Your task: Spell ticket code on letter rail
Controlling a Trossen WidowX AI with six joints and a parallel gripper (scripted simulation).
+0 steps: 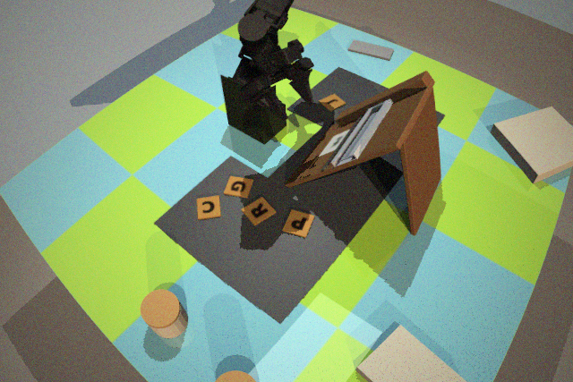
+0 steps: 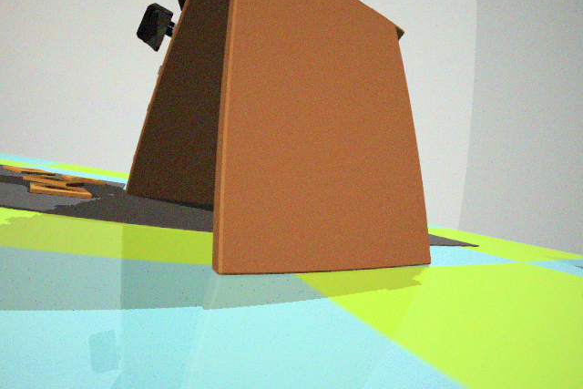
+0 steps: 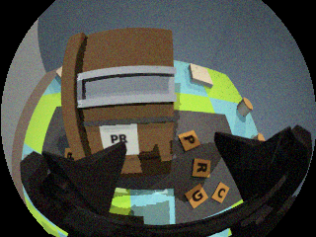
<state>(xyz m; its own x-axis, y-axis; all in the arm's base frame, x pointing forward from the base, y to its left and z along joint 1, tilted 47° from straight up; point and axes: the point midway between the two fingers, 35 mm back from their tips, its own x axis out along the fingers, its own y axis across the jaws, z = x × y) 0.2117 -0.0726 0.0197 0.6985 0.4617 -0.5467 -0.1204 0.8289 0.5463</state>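
Now: gripper tip 4 cm short of the white ticket, 8 cm to the right of it and 12 cm above it. The rest, counted from my gripper tip: dark mat (3 cm behind, 6 cm to the left, 20 cm below); grey slab (20 cm behind, 59 cm to the left, 20 cm below).
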